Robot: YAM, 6 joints.
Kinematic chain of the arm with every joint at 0, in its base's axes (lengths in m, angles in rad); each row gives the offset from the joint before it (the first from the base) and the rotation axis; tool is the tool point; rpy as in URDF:
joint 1: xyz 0 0 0.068 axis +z
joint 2: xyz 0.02 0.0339 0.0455 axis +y
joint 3: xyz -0.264 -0.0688 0 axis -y
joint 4: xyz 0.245 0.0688 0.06 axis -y
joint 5: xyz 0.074 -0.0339 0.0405 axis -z
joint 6: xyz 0.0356 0 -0.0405 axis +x
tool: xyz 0 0 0 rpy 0 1.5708 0
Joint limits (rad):
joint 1: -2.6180..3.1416
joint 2: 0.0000..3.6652
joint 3: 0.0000..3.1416
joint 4: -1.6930..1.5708
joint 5: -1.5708..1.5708
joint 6: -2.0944..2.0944
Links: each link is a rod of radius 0.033 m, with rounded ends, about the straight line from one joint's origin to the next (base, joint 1, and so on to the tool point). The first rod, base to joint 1, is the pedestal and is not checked.
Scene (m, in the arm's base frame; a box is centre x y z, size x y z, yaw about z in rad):
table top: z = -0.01
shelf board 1: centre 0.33 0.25 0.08 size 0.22 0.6 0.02 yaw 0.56
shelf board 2: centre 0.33 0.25 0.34 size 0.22 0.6 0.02 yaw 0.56
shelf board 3: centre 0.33 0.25 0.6 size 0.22 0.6 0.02 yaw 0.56
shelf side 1: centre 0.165 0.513 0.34 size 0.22 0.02 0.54 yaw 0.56
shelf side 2: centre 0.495 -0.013 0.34 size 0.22 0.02 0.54 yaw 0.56
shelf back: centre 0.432 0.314 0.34 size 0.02 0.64 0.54 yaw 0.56
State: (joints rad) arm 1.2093 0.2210 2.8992 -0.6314 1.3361 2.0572
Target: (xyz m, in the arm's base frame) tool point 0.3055 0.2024 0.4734
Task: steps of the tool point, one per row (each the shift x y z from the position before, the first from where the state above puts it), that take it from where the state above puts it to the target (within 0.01 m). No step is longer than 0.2 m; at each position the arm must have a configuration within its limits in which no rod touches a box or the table.
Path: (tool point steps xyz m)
1: 0.0046 0.1090 0.1568
2: 0.0441 0.1440 0.1005
3: 0.0761 0.1477 0.0327
4: 0.0911 0.1230 -0.0329
5: 0.0843 0.0799 -0.0840
6: 0.0489 0.0364 0.0107
7: 0.0530 0.0335 0.0000
8: 0.0554 0.0287 -0.0107

